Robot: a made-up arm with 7 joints.
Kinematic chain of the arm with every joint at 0, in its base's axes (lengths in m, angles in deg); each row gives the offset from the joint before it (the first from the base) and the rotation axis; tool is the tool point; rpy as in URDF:
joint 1: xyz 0 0 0.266 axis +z
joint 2: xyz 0 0 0 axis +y
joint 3: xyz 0 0 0.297 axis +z
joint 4: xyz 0.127 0 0 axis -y
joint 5: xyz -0.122 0 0.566 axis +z
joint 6: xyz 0 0 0 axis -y
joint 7: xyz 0.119 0 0 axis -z
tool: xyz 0 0 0 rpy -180 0 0
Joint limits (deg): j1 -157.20..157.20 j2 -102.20..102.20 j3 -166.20..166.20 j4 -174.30..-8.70 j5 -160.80..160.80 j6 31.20..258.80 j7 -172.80..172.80
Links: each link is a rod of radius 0.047 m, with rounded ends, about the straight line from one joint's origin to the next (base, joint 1, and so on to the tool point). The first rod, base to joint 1, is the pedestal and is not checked.
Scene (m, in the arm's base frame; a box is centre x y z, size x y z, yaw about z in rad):
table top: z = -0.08
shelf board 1: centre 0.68 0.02 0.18 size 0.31 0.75 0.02 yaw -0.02
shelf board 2: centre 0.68 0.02 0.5 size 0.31 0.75 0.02 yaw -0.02
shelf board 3: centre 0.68 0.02 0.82 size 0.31 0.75 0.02 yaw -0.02
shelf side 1: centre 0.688 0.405 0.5 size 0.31 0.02 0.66 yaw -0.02
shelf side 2: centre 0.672 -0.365 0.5 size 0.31 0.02 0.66 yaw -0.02
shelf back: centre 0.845 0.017 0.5 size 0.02 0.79 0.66 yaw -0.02
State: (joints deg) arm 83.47 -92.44 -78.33 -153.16 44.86 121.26 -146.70
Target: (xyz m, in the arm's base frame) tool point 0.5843 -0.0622 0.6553
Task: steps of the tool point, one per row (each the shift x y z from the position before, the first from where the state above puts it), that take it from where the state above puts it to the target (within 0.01 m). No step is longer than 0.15 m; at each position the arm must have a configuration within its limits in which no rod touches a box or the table.
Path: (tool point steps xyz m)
1: -0.0534 0.0016 0.0084
2: -0.0636 0.0016 -0.0006
3: -0.0714 0.0005 -0.0078
4: 0.0288 -0.0940 0.1009
5: -0.0224 -0.0791 0.1068
6: -0.0600 -0.0422 0.0982
7: 0.0555 -0.0185 0.0276
8: 0.0806 -0.0057 0.0002
9: 0.0955 0.0196 -0.0278

